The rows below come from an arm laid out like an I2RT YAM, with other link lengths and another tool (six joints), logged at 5 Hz.
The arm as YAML. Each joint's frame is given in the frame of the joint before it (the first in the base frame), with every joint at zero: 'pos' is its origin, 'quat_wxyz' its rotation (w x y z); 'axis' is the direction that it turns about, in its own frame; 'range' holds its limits. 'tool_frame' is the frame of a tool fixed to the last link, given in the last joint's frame.
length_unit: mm
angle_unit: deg
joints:
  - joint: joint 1
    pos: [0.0, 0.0, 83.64]
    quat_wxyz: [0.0, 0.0, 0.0, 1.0]
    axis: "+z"
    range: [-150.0, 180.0]
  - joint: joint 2
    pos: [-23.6, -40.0, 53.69]
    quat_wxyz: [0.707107, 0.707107, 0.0, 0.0]
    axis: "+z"
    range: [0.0, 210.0]
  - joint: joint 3
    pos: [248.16, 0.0, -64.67]
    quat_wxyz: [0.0, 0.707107, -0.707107, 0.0]
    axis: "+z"
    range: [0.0, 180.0]
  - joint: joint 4
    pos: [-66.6, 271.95, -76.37]
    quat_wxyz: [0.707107, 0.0, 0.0, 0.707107]
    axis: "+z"
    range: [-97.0, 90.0]
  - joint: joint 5
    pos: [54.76, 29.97, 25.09]
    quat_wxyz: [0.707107, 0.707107, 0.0, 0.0]
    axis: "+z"
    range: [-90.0, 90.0]
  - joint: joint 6
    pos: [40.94, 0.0, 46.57]
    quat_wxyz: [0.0, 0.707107, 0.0, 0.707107]
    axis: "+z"
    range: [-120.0, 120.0]
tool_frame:
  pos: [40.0, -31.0, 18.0]
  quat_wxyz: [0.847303, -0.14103, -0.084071, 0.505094]
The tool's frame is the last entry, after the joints.
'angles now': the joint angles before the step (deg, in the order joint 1, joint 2, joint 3, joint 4, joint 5, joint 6). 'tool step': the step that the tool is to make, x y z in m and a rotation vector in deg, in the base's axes. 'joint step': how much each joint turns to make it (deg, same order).
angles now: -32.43 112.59 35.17 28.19 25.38 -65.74
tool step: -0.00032 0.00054 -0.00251 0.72 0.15 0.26
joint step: 0.00 0.35 -0.01 -0.22 -0.57 0.16
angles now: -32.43 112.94 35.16 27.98 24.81 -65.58
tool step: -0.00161 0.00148 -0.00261 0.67 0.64 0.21
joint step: 0.04 0.25 -0.26 -0.39 -0.28 0.02
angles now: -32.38 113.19 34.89 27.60 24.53 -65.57
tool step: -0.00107 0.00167 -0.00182 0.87 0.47 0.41
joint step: 0.10 -0.02 -0.26 -0.66 -0.57 0.07
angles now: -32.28 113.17 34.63 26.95 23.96 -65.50
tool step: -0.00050 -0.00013 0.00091 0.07 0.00 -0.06
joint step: -0.08 -0.32 -0.09 -0.28 -0.06 0.02
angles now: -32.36 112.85 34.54 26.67 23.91 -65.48
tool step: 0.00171 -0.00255 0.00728 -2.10 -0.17 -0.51
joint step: -0.10 -0.90 0.26 0.45 1.57 -0.82
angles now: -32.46 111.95 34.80 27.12 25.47 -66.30
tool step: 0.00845 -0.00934 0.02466 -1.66 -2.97 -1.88
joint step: -0.50 -4.15 2.37 -3.69 0.75 1.30
